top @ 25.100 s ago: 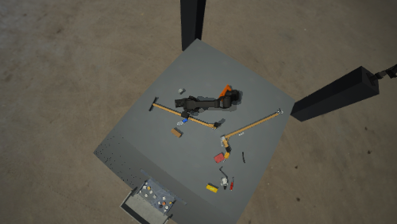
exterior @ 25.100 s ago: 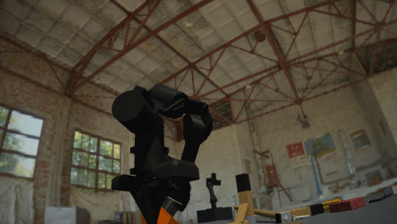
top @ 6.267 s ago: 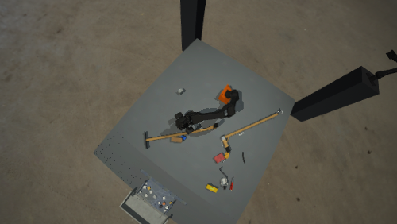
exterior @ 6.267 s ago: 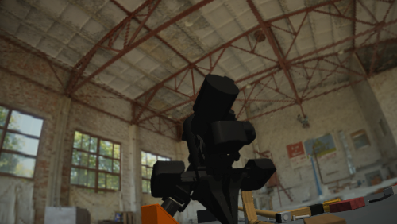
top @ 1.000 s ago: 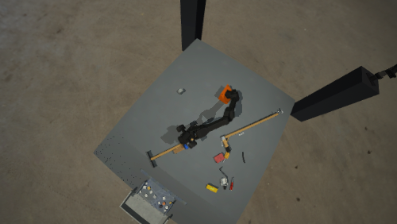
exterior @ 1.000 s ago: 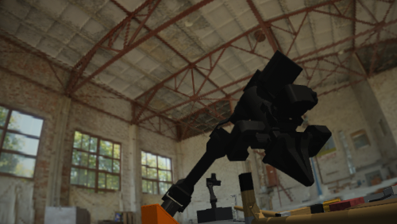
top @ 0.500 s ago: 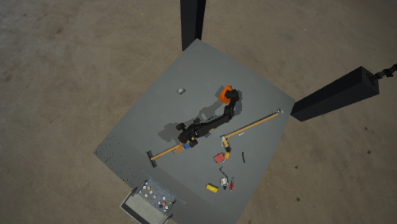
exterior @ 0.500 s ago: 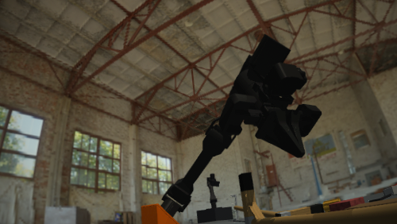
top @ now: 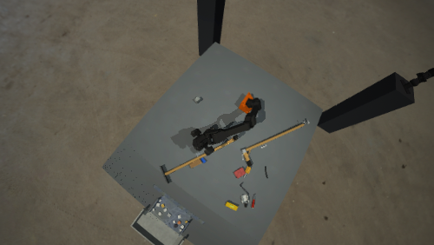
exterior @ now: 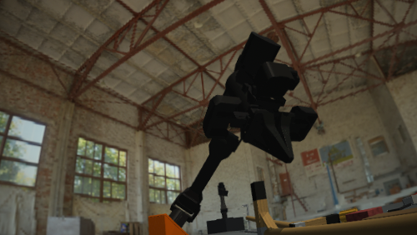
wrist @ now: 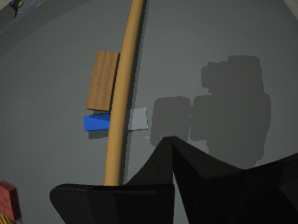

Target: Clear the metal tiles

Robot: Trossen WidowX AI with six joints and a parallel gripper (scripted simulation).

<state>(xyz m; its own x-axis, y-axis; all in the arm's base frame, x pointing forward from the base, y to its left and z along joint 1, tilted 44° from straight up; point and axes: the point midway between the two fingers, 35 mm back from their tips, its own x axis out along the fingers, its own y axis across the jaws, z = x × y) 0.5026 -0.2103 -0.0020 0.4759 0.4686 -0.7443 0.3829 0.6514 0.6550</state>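
My gripper tip is now 6 cm above the long scraper, 5 cm short of it and 4 cm to the right of it. The rest, counted from my gripper tip: red block 36 cm to the left, 11 cm below; wooden block 11 cm below, 11 cm ahead, 3 cm to the left; blue block 12 cm below, 5 cm to the left, 5 cm ahead.
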